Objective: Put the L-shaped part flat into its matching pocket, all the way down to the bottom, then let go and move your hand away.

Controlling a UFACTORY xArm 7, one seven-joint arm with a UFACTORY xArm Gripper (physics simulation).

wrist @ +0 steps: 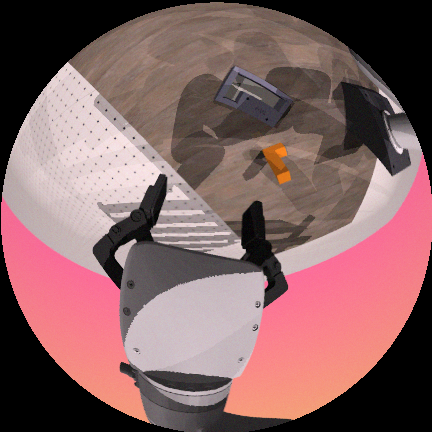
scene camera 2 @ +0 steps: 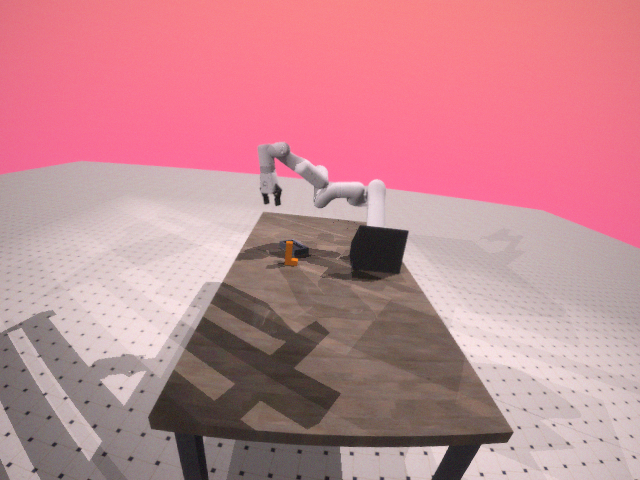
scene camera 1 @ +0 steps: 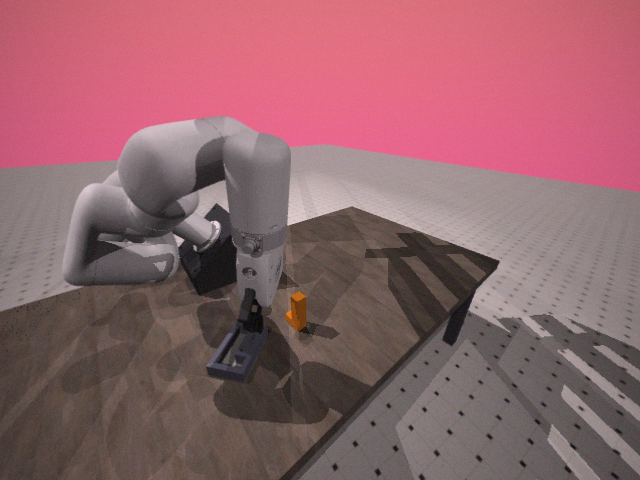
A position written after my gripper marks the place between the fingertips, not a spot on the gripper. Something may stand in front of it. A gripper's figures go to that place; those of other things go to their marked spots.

My gripper (wrist: 208, 195) is 15 cm from the lens. A pocket block (wrist: 241, 89): 34 cm from the lens.
